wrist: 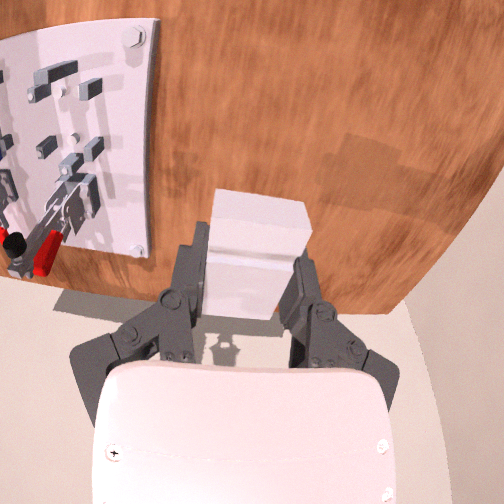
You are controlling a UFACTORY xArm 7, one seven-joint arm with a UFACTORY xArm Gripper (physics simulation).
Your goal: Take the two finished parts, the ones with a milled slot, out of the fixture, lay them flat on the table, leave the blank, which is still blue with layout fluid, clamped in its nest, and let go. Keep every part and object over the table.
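My gripper (pixel 250 260) is shut on a white block with a milled slot across it (pixel 252 255), and holds it above the wooden table. The white fixture plate (pixel 80 135) lies at the upper left, with grey stops and an empty nest on its near right side. A toggle clamp with a red handle (pixel 47 252) stands at the plate's lower left, with a black knob (pixel 14 244) beside it. A small blue patch shows at the plate's left edge (pixel 1 156), mostly cut off by the frame.
The wooden table top (pixel 325 125) fills the upper view. Its curved edge runs along the right and bottom, close under the gripper. Beige floor (pixel 460 300) lies beyond the edge.
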